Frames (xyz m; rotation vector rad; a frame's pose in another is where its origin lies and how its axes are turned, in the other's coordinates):
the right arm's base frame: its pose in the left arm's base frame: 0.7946 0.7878 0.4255 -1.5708 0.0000 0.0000
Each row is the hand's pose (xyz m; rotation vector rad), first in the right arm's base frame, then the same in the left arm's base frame.
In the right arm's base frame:
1: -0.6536 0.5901 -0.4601 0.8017 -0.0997 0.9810
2: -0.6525 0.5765 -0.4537 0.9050 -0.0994 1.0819
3: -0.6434 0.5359 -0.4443 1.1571 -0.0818 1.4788
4: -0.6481 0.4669 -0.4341 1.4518 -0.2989 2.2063
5: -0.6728 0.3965 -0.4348 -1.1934 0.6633 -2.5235
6: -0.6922 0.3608 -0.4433 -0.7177 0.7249 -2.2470
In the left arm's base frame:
1: 0.1410 0.3277 -0.1646 -0.6448 0.6166 0.7561
2: 0.1421 0.3341 -0.1510 -0.5167 0.6767 0.8136
3: 0.1512 0.3435 -0.1104 -0.1426 0.9209 1.0287
4: 0.1465 0.3537 -0.0414 0.4880 1.1690 1.5353
5: 0.1218 0.3530 0.0290 1.0856 1.2728 2.1805
6: 0.1024 0.3445 0.0647 -1.3112 -1.2615 -2.4630

